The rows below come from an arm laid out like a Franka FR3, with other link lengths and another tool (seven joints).
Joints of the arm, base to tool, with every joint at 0 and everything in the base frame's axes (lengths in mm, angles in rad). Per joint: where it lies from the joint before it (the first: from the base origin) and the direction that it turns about. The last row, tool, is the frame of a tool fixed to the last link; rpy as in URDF.
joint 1: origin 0 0 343 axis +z
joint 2: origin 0 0 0 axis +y
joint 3: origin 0 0 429.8 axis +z
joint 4: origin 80 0 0 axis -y
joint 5: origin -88.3 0 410.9 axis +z
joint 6: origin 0 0 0 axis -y
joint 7: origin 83.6 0 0 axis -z
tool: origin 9 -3 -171.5 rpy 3.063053 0 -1.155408
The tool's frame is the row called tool.
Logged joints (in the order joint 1, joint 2, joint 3, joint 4, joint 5, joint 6, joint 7), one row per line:
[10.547 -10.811 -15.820 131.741 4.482 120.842 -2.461]
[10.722 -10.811 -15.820 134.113 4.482 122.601 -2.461]
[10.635 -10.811 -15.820 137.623 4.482 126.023 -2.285]
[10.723 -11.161 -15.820 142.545 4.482 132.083 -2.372]
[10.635 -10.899 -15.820 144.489 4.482 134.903 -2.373]
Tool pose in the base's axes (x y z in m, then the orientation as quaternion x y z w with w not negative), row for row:
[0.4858 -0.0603 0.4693 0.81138 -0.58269 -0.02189 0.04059]
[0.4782 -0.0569 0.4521 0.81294 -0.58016 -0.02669 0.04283]
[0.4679 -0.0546 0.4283 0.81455 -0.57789 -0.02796 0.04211]
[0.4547 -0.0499 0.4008 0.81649 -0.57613 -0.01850 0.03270]
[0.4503 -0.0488 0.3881 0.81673 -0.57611 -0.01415 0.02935]
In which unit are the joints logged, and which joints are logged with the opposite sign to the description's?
The joints are logged in degrees. Opposite sign: joint 4, joint 5, joint 7.
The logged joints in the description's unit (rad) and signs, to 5 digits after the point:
[0.18408 -0.18869 -0.27611 -2.29931 -0.07823 2.10909 0.04295]
[0.18713 -0.18869 -0.27611 -2.34071 -0.07823 2.13979 0.04295]
[0.18562 -0.18869 -0.27611 -2.40197 -0.07823 2.19952 0.03988]
[0.18715 -0.19480 -0.27611 -2.48788 -0.07823 2.30528 0.04140]
[0.18562 -0.19022 -0.27611 -2.52181 -0.07823 2.35450 0.04142]

